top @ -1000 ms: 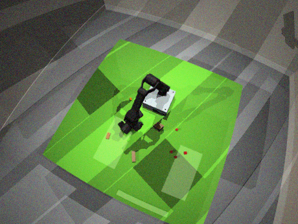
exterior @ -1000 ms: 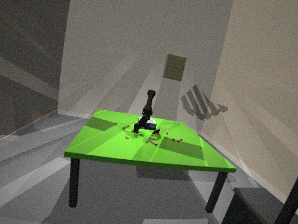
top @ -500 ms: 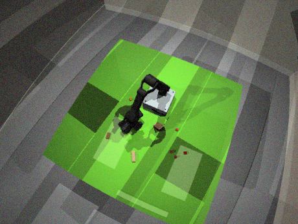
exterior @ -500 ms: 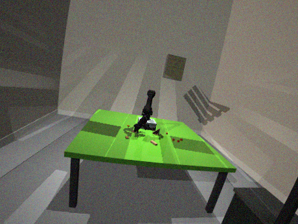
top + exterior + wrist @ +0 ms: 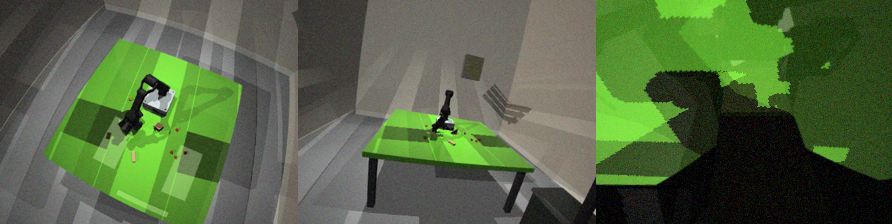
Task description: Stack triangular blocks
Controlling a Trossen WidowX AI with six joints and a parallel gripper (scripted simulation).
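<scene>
The small orange piece lies 170 mm behind my gripper tip and 30 mm to the right of it.
</scene>
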